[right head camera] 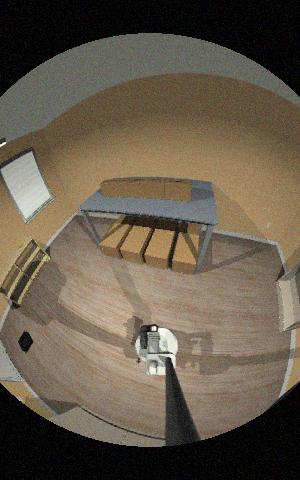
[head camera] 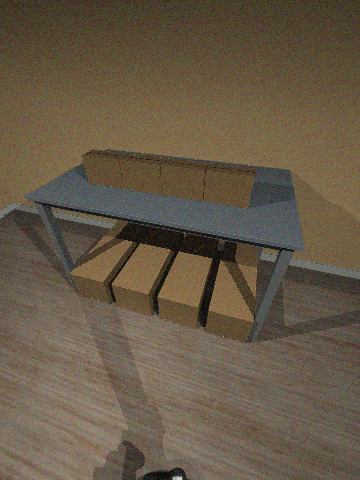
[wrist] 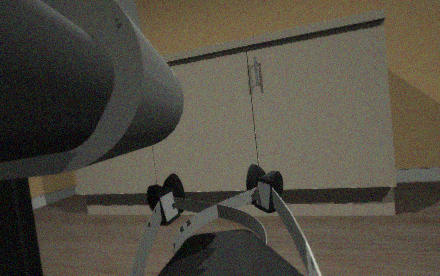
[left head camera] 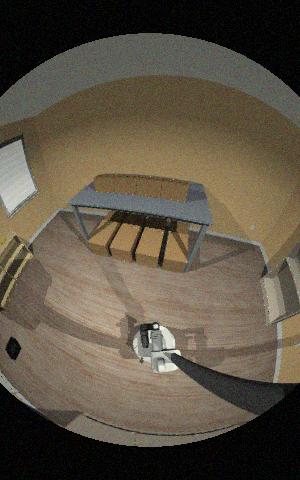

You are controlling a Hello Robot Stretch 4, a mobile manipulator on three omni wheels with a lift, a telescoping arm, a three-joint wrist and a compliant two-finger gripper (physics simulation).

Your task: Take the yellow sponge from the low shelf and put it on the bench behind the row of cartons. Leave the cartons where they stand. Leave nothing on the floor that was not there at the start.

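Places are measured from the robot's base along level axes (x left, y back, z up), in centimetres.
Pixels of known places: gripper, fingertip midpoint: (right head camera: 143, 363) (wrist: 215, 184) (left head camera: 147, 363).
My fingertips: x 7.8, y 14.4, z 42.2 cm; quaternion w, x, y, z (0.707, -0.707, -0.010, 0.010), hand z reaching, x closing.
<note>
Ahead of a thing's pixels: the offset from my fingertips to its middle. "spot": to the spot under its first point. Level surfaces: height alone.
A row of several brown cartons {dx -11.1, dy -147.5, dz +55.4 cm} (head camera: 182, 179) (left head camera: 142, 186) (right head camera: 145, 189) stands on the grey-blue bench {dz +46.4 cm} (head camera: 150, 206) (left head camera: 140, 204) (right head camera: 150, 207). The cartons hide most of the bench top behind them. A low wooden shelf unit (left head camera: 19, 280) (right head camera: 35, 281) stands at the far left. A tiny yellow spot (left head camera: 2, 240) (right head camera: 20, 244) shows by its upper end, too small to tell whether it is the sponge. My gripper (wrist: 215, 184) is open in the wrist view, its two fingertips wide apart with nothing between them, facing a pale cabinet some distance away.
Several larger cartons {spot: dx -12.8, dy -134.9, dz -18.0 cm} (head camera: 185, 280) (left head camera: 150, 245) (right head camera: 160, 245) lie under the bench, between its legs. The pale two-door cabinet (wrist: 320, 110) stands on the floor. A black object (left head camera: 13, 348) (right head camera: 25, 341) is on the floor at left. A pale open unit {spot: dx -195.4, dy -19.6, dz -35.0 cm} (left head camera: 272, 300) (right head camera: 287, 305) stands at right.
</note>
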